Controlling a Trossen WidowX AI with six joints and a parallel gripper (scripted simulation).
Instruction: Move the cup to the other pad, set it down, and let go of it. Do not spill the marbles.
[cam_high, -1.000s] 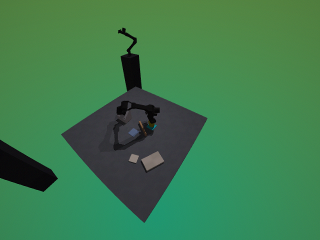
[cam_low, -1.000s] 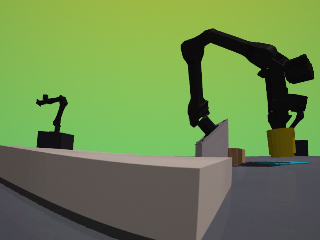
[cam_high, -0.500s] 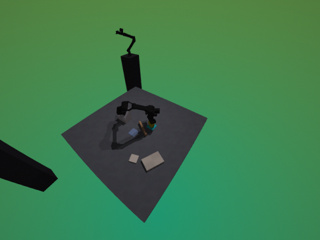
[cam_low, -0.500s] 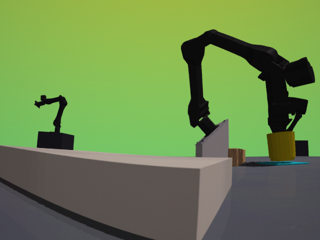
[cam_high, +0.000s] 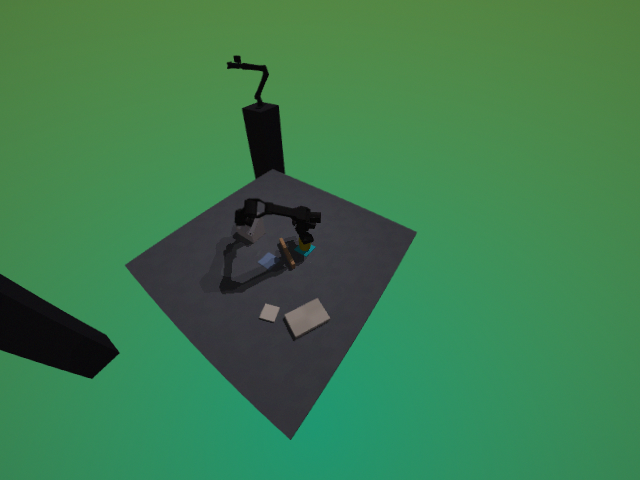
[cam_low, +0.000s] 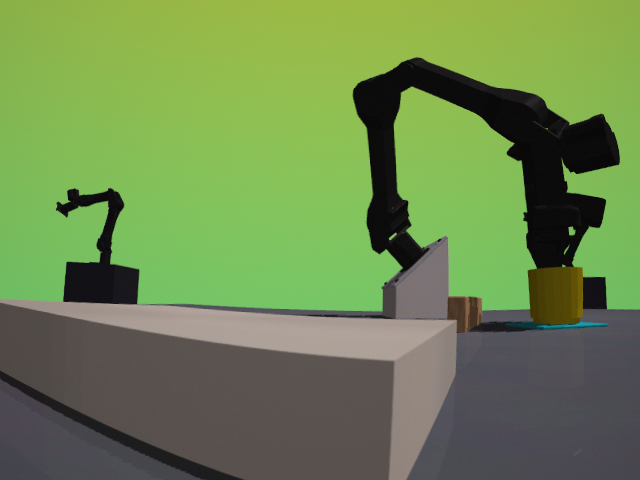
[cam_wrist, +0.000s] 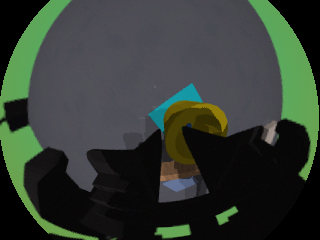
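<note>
My gripper tip is 2 cm short of the yellow cup, 1 cm to the left of it and 1 cm above it. From my gripper tip the other things lie so: pale blue pad 21 cm to the right, 9 cm behind, 5 cm below; then cyan pad 5 cm below, 2 cm to the right, 2 cm ahead; then wooden bar 11 cm to the right, 3 cm below, 3 cm behind.
</note>
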